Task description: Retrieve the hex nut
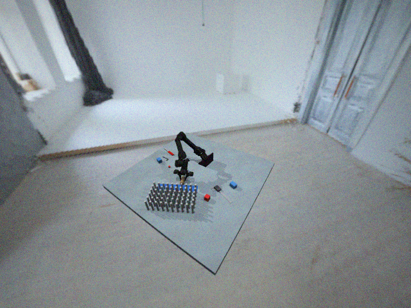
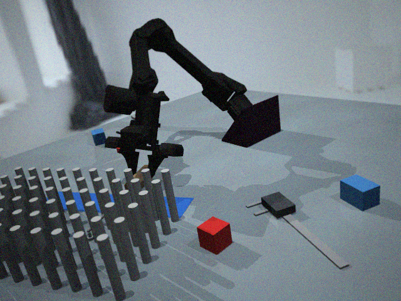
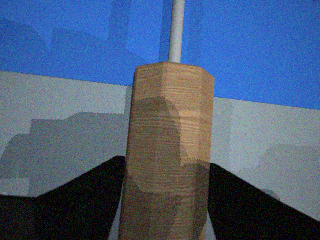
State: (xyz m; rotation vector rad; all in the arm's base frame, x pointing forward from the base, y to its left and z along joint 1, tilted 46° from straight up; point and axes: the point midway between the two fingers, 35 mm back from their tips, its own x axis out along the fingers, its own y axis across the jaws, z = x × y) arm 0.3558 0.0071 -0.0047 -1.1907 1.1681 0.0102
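My gripper tip is 90 mm short of the blue taped strip, 10 mm to the right of it and 10 mm above it. Also, from my gripper tip: red-handled tool (520 mm to the right, 260 mm behind, 10 mm below); then L-shaped piece (420 mm to the right, 140 mm behind, 10 mm below); then small red cube (280 mm to the right, 70 mm behind, 10 mm below).
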